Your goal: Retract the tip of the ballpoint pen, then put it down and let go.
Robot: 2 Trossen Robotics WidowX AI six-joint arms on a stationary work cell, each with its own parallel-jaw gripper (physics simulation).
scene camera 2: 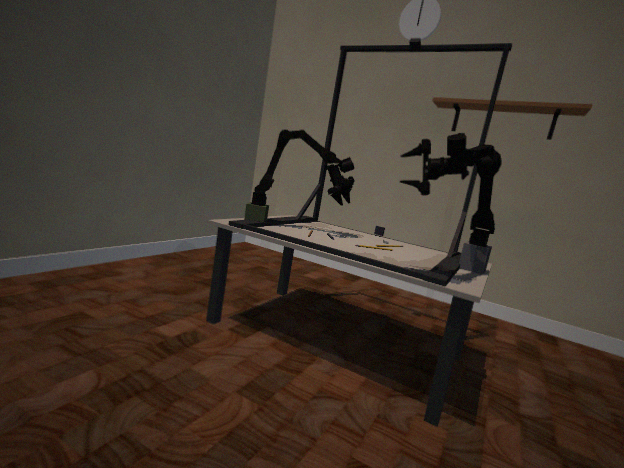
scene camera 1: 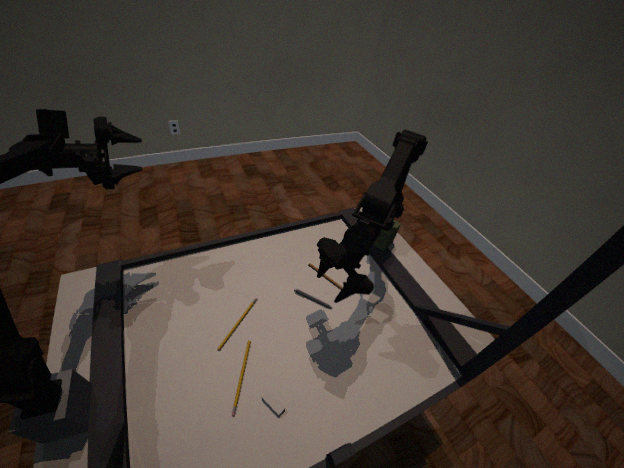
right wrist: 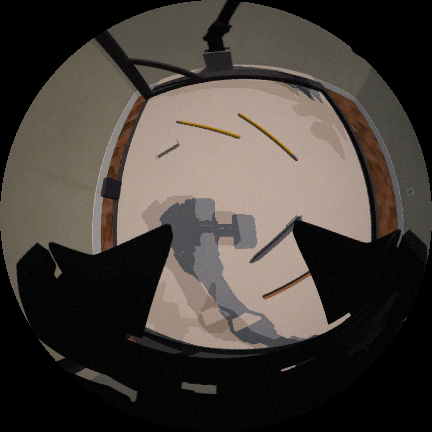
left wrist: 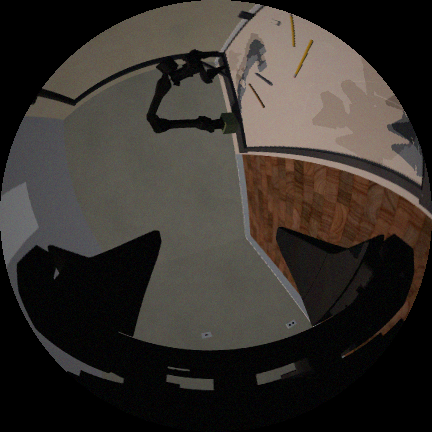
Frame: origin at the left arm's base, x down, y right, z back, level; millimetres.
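Seen in the pictures: left gripper, fingertip midpoint: (scene camera 2: pixel 400 168) (scene camera 1: pixel 141 155) (left wrist: pixel 219 235); right gripper, fingertip midpoint: (scene camera 2: pixel 345 204) (scene camera 1: pixel 326 289) (right wrist: pixel 234 228) (left wrist: pixel 221 58); left arm's base, link origin: (scene camera 2: pixel 478 244) (scene camera 1: pixel 42 398) (right wrist: pixel 216 49); right arm's base, link origin: (scene camera 2: pixel 258 204) (scene camera 1: pixel 383 223) (left wrist: pixel 221 123).
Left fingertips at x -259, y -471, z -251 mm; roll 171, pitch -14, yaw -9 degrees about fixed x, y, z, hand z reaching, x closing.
Observation:
Offsets run from my left fingertips to a thing's top centre. Level surfaces: height alone.
The ballpoint pen, a slim dark grey stick @(dx +362, dy +332, dz -410 mm) (scene camera 1: pixel 312 298) (scene camera 2: pixel 330 235) (left wrist: pixel 264 79) (right wrist: pixel 272 243), lies flat on the pale table top @(dx +374 mm) (scene camera 1: pixel 186 403). Whether its tip is out is too small to tell. My right gripper (scene camera 1: pixel 329 288) (scene camera 2: pixel 344 203) (right wrist: pixel 234 228) is open and empty, pointing down above the table. In the right wrist view the pen lies beyond the fingertips, nearer the right-hand finger, which overlaps the pen's upper end. My left gripper (scene camera 1: pixel 141 154) (scene camera 2: pixel 401 168) (left wrist: pixel 219 235) is open and empty, level and high at the other side, far from the pen.
A brown stick @(dx +367, dy +268, dz -491 mm) (scene camera 1: pixel 322 273) (right wrist: pixel 285 288) lies near the pen. Two yellow pencils @(dx +367, dy +344, dz -171 mm) (scene camera 1: pixel 236 324) @(dx +367, dy +496, dz -149 mm) (scene camera 1: pixel 241 377) lie farther off, beside a small grey L-shaped piece @(dx +362, dy +586, dz -207 mm) (scene camera 1: pixel 272 407) (right wrist: pixel 168 150). A dark frame borders the table, with an upright post (scene camera 2: pixel 332 113) at each side.

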